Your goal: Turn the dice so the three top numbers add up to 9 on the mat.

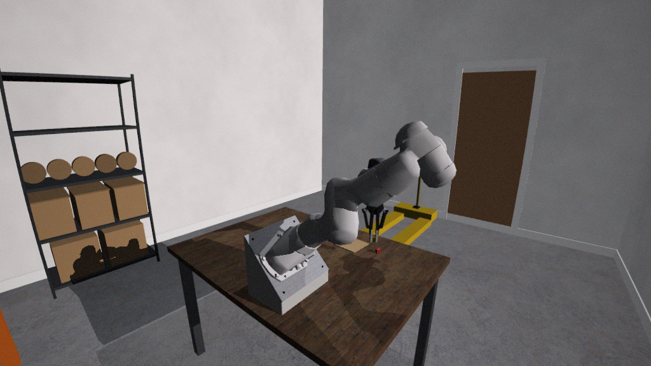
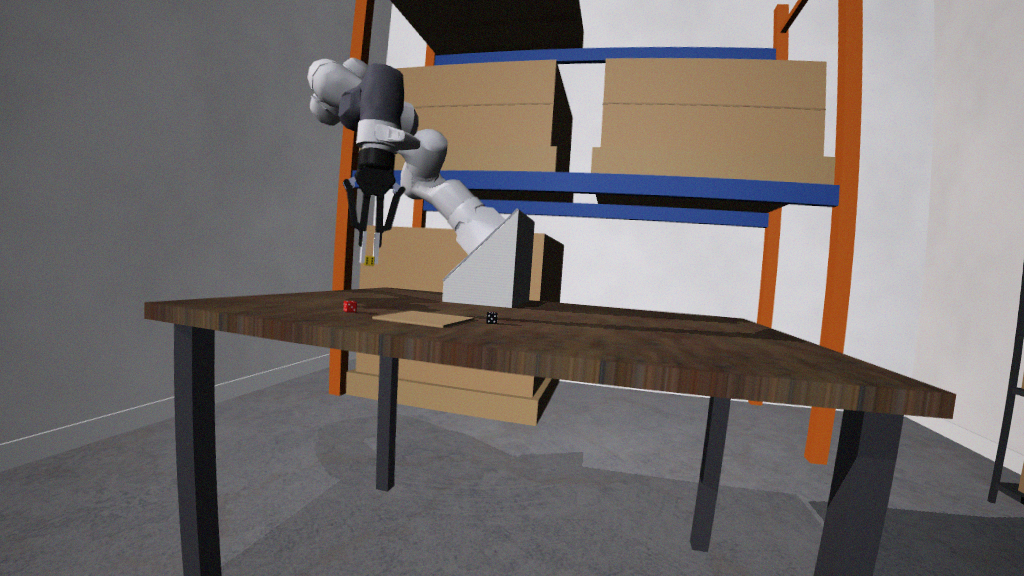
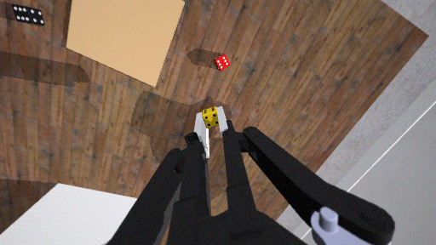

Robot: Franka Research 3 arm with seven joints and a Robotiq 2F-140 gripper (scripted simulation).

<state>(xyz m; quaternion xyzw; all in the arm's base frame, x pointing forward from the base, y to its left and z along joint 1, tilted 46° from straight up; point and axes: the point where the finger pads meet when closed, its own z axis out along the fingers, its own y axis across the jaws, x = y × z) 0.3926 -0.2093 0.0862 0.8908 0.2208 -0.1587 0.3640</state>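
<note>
Now: the yellow die 30 mm below my hand. From my hand the other things lie so: red die 70 mm ahead, 120 mm below; black die 60 mm ahead, 280 mm to the left, 120 mm below; tan mat 80 mm ahead, 150 mm to the left, 130 mm below.
</note>
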